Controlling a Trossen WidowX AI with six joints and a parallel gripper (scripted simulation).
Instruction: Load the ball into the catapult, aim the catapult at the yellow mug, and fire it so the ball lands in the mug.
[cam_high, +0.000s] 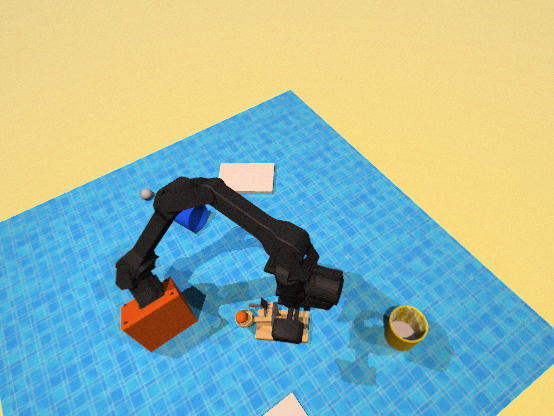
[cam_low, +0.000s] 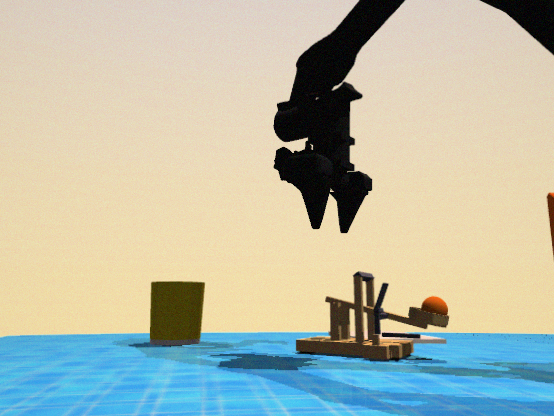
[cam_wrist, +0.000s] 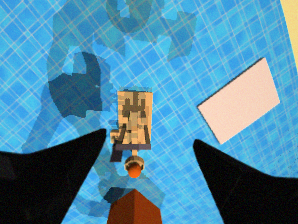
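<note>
Right now the orange ball is 110 mm to the left of my gripper tip, 110 mm below it and 100 mm behind it. The rest, counted from my gripper tip: yellow mug 230 mm ahead, 160 mm to the right, 140 mm below; then white tile 550 mm to the left, 170 mm ahead, 160 mm below; then wooden catapult 120 mm below, 80 mm to the left, 40 mm behind.
</note>
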